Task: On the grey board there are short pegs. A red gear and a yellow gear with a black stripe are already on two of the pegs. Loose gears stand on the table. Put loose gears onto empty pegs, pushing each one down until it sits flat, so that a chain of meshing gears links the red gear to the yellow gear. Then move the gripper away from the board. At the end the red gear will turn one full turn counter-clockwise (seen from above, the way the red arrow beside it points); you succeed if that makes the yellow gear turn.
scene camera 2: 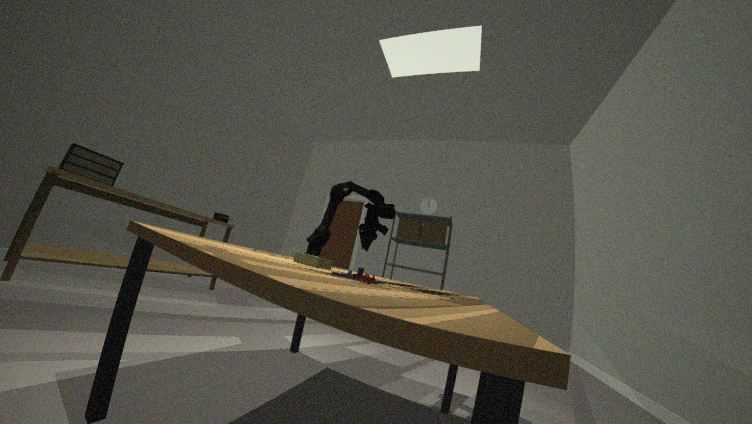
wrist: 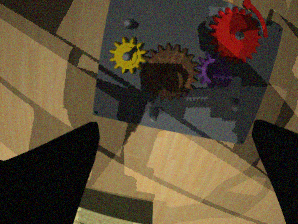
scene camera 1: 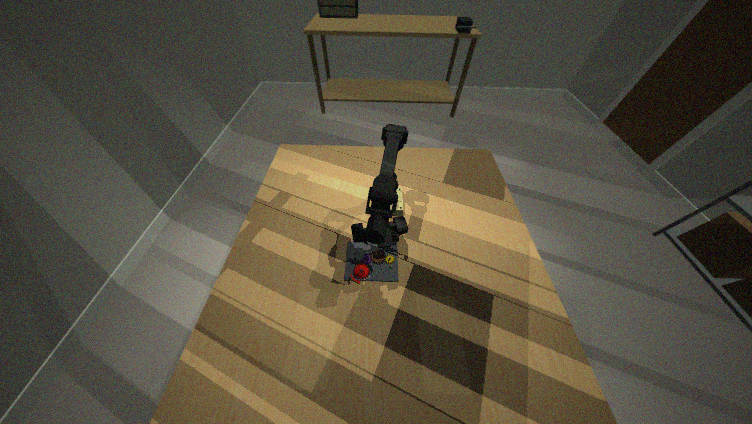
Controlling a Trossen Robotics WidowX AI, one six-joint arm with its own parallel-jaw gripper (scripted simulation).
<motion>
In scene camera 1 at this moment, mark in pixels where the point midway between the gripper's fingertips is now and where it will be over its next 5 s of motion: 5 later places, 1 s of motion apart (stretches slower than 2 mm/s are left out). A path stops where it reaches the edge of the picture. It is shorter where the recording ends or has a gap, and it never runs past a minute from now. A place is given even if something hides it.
The gripper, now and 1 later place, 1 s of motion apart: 378, 241; 446, 218
</motion>
